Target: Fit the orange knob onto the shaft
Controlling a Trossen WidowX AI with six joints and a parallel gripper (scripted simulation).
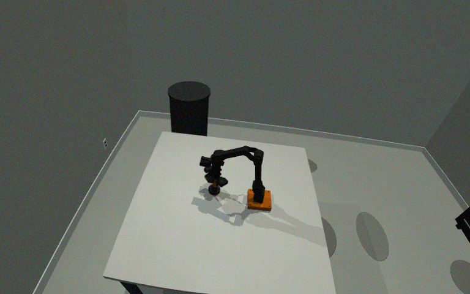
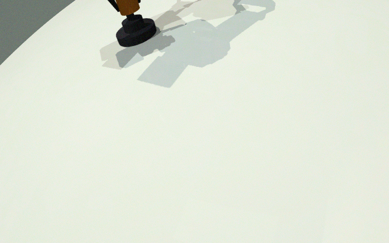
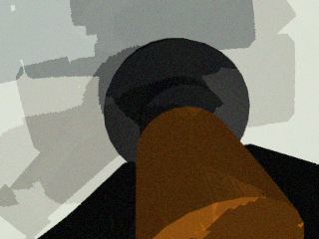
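The orange knob is 2 cm above my gripper tip. Round my gripper tip: dark round pedestal (4 cm below).
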